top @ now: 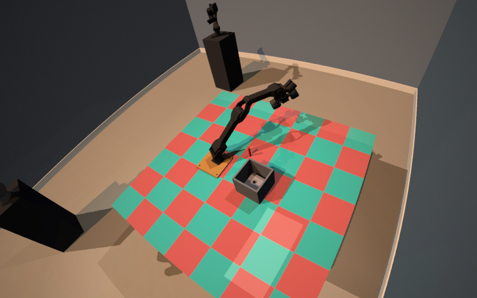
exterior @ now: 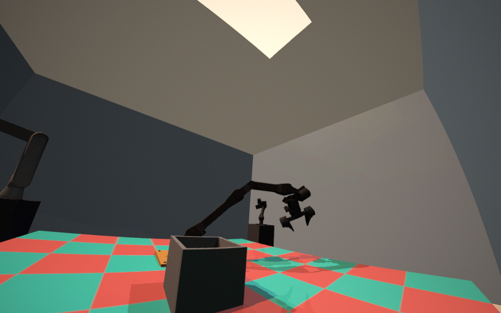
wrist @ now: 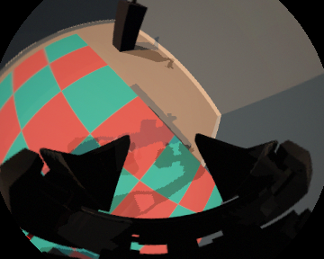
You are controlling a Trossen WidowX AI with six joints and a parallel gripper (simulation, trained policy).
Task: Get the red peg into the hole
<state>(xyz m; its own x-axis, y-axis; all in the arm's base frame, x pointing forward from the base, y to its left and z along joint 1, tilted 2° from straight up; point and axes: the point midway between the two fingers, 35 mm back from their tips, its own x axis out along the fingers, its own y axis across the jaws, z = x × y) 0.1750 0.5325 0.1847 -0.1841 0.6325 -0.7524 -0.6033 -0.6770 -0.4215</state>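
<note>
Now: gripper tip 42 cm to the left of the red peg, 12 cm above it and 2 cm past it. Round my gripper tip: light grey plate 58 cm to the right, 14 cm ahead, 11 cm below.
</note>
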